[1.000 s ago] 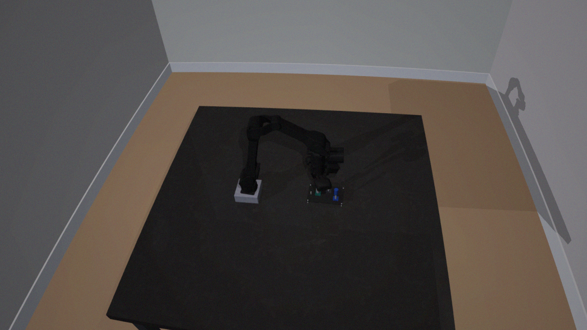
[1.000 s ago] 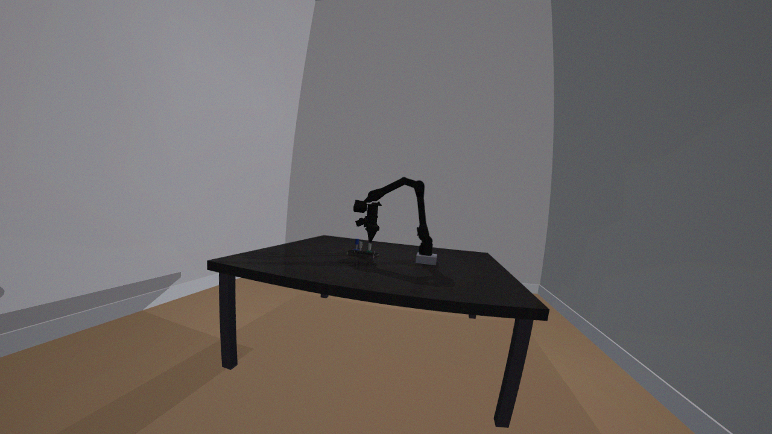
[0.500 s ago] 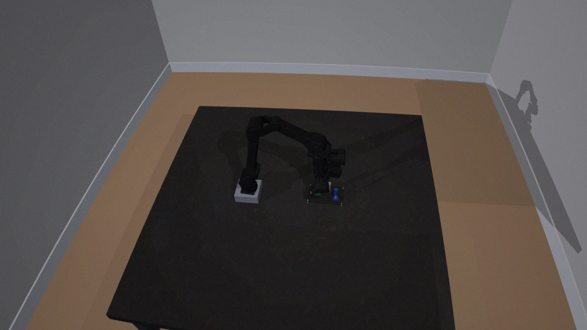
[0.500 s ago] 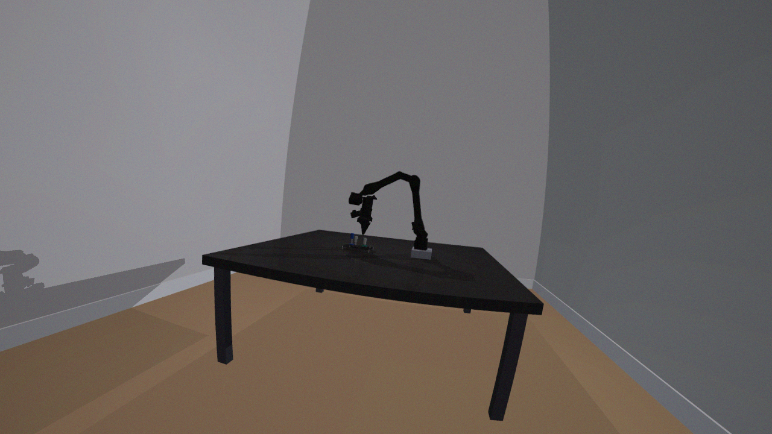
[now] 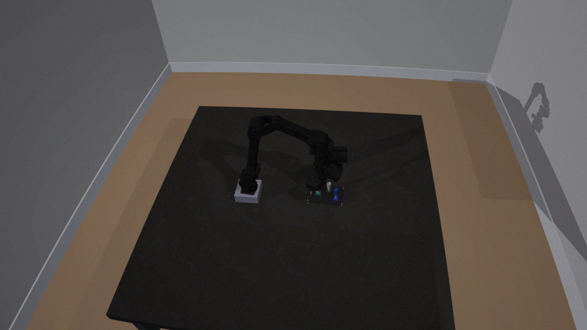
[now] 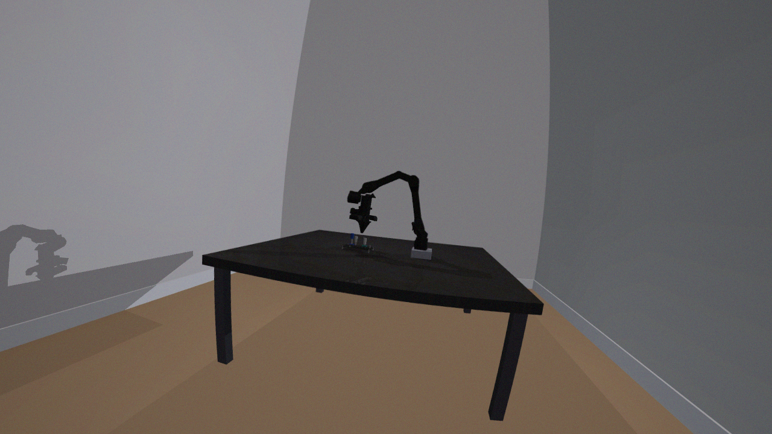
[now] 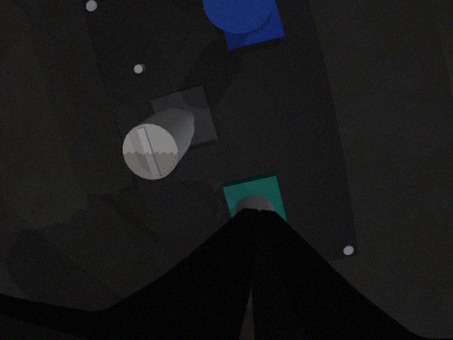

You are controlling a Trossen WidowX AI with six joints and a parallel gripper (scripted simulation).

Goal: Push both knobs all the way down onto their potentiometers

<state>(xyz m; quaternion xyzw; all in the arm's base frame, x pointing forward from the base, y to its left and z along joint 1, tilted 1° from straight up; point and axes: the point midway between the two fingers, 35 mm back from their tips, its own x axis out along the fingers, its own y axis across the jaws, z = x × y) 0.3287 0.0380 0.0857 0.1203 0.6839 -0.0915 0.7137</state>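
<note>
The white knob lies 30 mm to the left of my gripper tip, 30 mm below it and 20 mm ahead of it.
</note>
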